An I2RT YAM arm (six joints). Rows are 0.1 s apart.
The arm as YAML. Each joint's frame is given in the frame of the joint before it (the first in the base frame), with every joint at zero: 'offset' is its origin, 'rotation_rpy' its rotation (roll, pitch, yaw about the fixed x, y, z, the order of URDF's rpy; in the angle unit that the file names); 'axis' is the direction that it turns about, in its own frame. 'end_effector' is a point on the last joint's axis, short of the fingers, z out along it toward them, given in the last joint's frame.
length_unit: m
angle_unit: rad
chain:
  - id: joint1
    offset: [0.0, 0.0, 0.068]
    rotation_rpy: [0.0, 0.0, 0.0]
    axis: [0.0, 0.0, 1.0]
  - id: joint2
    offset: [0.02, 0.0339, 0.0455]
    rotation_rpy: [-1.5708, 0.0, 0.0]
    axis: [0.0, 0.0, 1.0]
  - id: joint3
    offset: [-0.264, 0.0, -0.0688]
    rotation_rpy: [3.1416, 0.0, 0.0]
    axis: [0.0, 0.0, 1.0]
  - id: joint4
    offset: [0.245, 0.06, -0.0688]
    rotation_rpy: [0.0, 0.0, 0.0]
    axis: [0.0, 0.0, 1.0]
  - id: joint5
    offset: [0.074, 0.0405, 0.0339]
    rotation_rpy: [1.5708, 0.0, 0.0]
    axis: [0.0, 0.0, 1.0]
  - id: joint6
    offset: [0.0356, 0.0, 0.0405]
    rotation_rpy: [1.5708, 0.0, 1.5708]
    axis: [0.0, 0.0, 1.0]
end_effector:
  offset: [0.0, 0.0, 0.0]
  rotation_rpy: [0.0, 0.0, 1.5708]
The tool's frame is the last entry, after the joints.
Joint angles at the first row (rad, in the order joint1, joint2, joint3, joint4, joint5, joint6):
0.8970, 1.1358, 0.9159, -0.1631, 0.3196, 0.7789
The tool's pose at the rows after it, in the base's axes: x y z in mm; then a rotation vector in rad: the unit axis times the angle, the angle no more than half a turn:
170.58, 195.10, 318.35, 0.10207, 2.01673, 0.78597
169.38, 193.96, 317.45, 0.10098, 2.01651, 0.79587
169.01, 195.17, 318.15, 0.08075, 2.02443, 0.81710
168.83, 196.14, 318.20, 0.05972, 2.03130, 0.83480
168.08, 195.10, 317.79, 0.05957, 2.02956, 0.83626
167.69, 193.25, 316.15, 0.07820, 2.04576, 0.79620
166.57, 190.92, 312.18, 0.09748, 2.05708, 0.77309
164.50, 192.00, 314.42, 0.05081, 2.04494, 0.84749
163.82, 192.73, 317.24, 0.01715, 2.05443, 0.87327
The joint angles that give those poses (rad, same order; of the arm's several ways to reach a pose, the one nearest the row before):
0.8959, 1.1280, 0.9146, -0.1714, 0.3228, 0.7785
0.8959, 1.1202, 0.9056, -0.1668, 0.3161, 0.7813
0.8967, 1.1220, 0.9092, -0.1674, 0.2908, 0.7787
0.8964, 1.1236, 0.9102, -0.1658, 0.2669, 0.7736
0.8961, 1.1178, 0.9047, -0.1640, 0.2664, 0.7732
0.8964, 1.1168, 0.9084, -0.1969, 0.2935, 0.7786
0.8965, 1.1103, 0.8964, -0.2107, 0.3115, 0.7892
0.8972, 1.0991, 0.8854, -0.1731, 0.2497, 0.7784
0.8961, 1.0987, 0.8963, -0.1828, 0.2131, 0.7689

